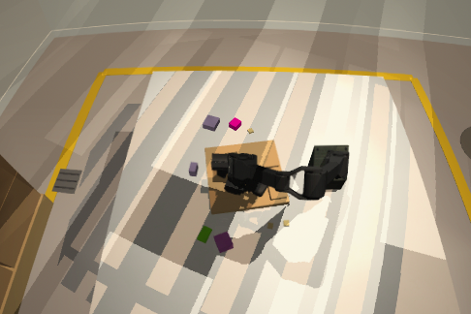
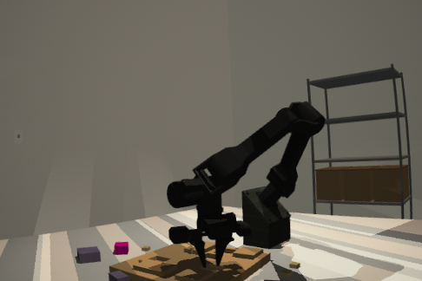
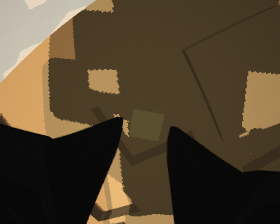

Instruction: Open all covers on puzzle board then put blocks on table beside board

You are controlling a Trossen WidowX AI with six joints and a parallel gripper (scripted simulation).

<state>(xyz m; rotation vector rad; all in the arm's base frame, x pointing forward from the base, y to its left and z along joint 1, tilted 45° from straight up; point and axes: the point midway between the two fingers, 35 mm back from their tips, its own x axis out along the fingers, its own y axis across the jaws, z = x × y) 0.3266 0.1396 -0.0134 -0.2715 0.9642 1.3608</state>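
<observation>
Now: the tan puzzle board 10 mm behind my gripper tip, 60 mm to the right of it and 10 mm below it. Round my gripper tip: green block (120 mm ahead, 190 mm to the left, 20 mm below); magenta block (60 mm ahead, 330 mm to the right, 10 mm below).
</observation>
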